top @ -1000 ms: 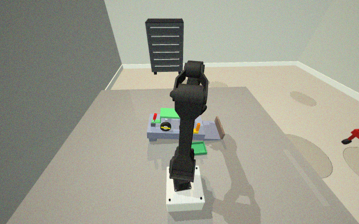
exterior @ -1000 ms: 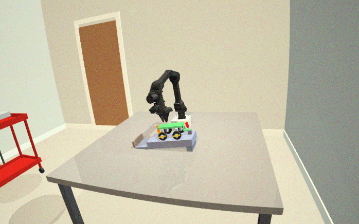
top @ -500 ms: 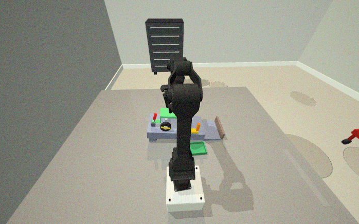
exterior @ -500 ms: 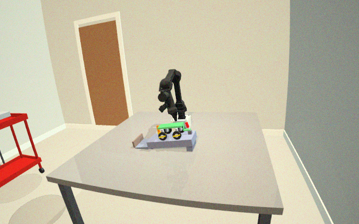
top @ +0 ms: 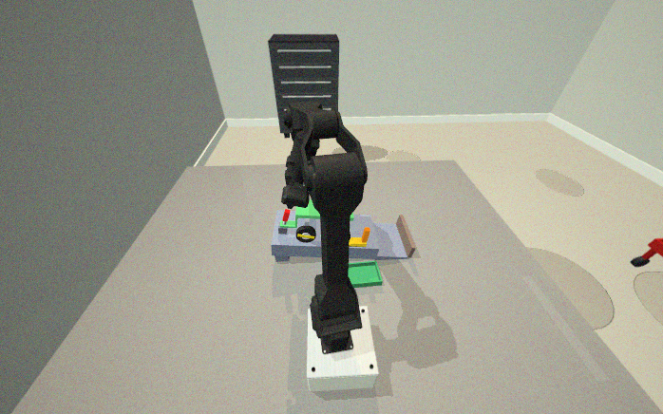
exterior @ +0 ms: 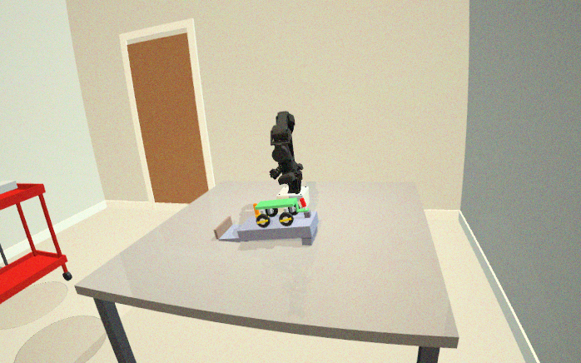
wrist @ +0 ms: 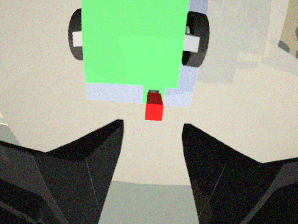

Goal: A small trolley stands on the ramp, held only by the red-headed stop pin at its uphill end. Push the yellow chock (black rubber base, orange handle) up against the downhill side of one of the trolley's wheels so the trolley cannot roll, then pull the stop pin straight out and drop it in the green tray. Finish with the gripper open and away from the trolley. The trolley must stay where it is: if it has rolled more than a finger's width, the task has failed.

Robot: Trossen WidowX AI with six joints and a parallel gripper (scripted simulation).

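Now: gripper tip 20 mm to the right of the red-headed stop pin and 60 mm above it. Round my gripper tip: yellow chock (60 mm behind, 180 mm to the right, 110 mm below); then grey-blue ramp (10 mm ahead, 100 mm to the right, 150 mm below); then green-decked trolley (10 mm ahead, 90 mm to the right, 80 mm below).
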